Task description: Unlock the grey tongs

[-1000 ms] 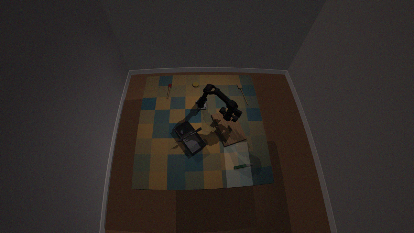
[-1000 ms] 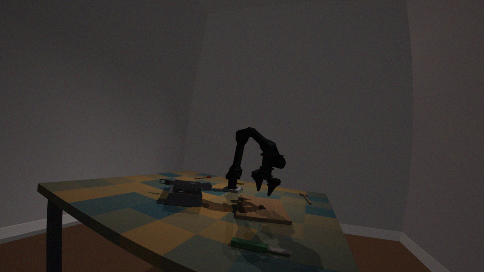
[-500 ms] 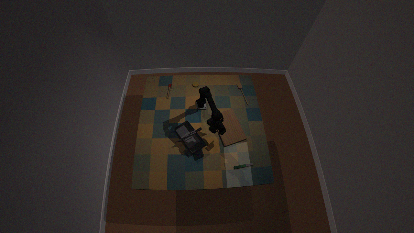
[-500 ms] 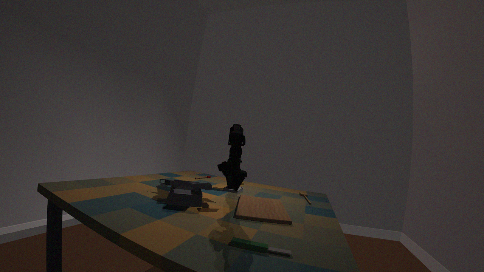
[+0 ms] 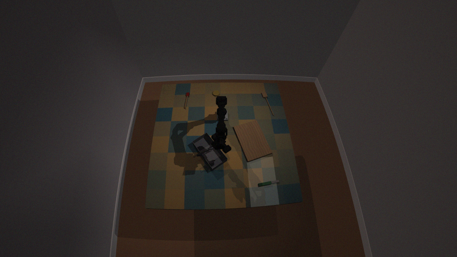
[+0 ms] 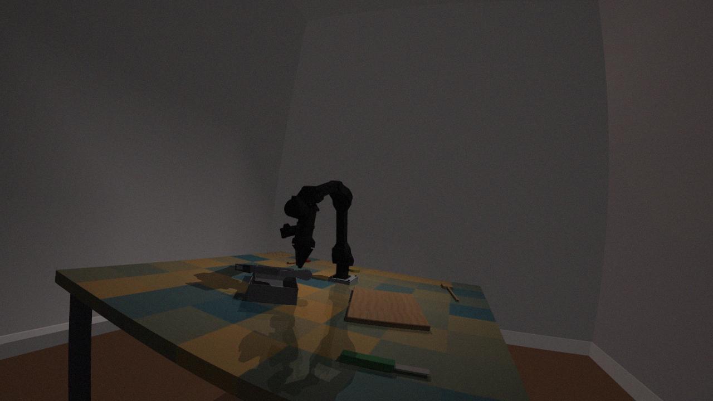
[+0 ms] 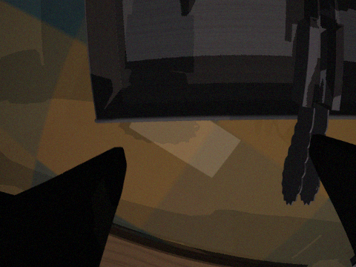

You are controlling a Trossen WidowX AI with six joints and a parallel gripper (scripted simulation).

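Right now the roasting tin is 1 cm behind my gripper tip, 10 cm to the right of it and 8 cm below it. The rest, counted from my gripper tip: wooden board (12 cm behind, 29 cm to the left, 10 cm below); then red-tipped stick (60 cm behind, 35 cm to the right, 10 cm below); then yellow disc (66 cm behind, 5 cm to the right, 10 cm below).
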